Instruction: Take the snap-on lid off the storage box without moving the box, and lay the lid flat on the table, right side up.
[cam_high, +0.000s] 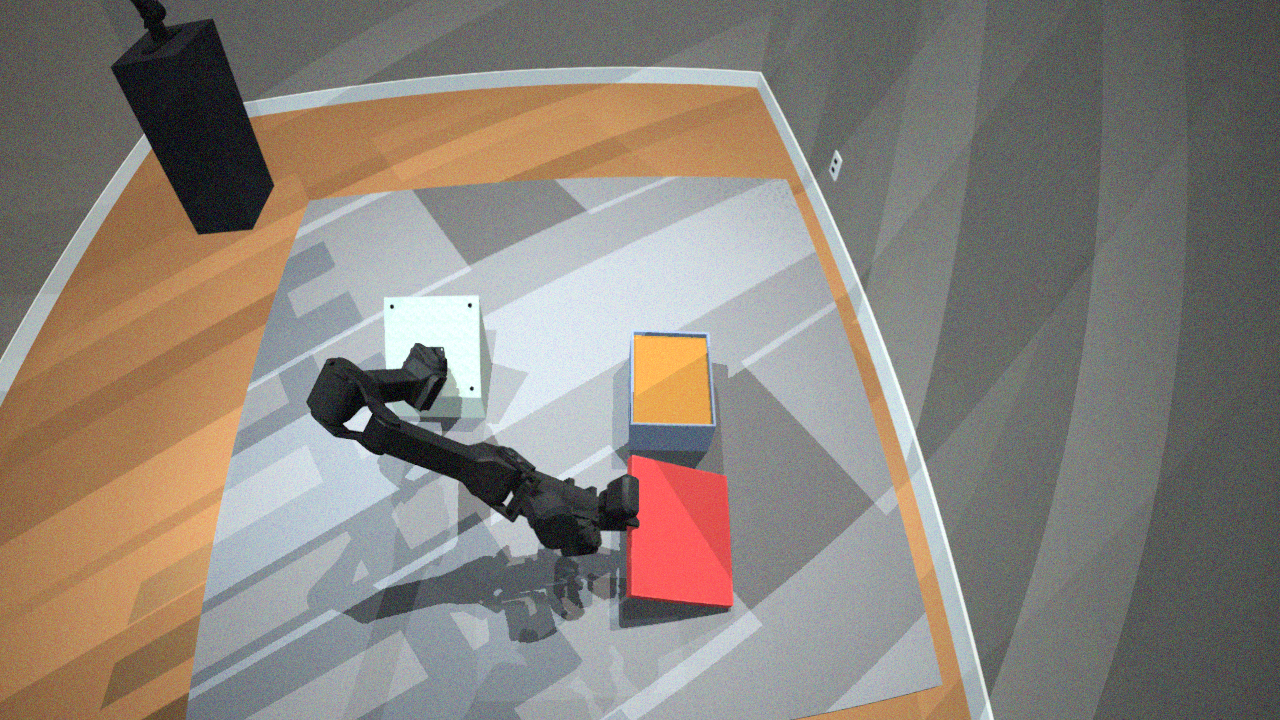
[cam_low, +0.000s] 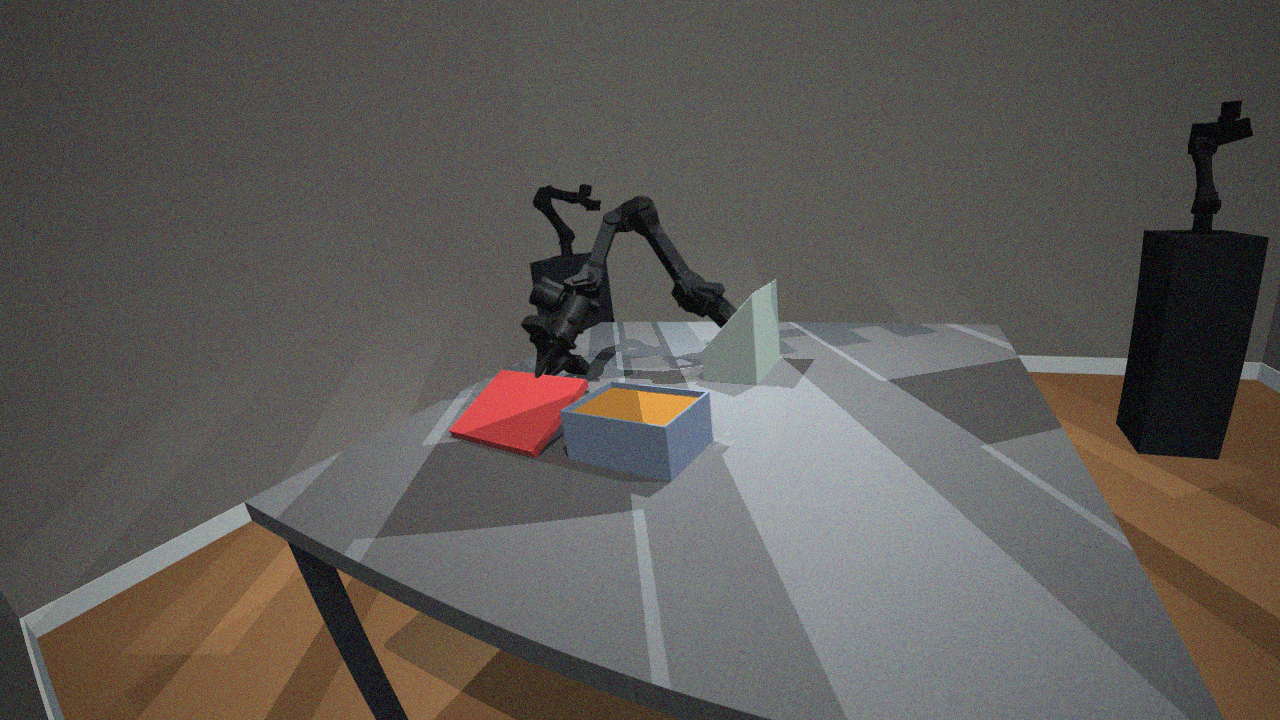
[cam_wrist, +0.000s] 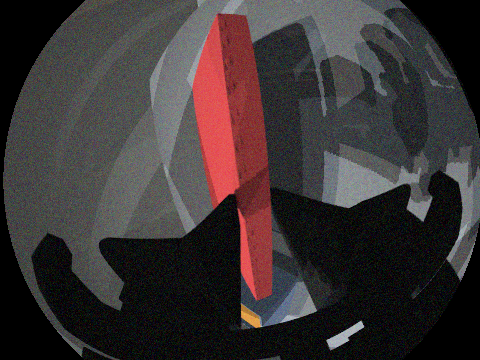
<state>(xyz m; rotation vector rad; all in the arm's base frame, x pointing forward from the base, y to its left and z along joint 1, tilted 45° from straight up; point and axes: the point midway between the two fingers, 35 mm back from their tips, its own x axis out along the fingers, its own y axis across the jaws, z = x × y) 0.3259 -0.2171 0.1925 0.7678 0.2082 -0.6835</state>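
Now: the red lid 80 mm ahead of my gripper tip and 30 mm below it. Also, from my gripper tip: storage box 280 mm to the left, 80 mm ahead, 30 mm below.
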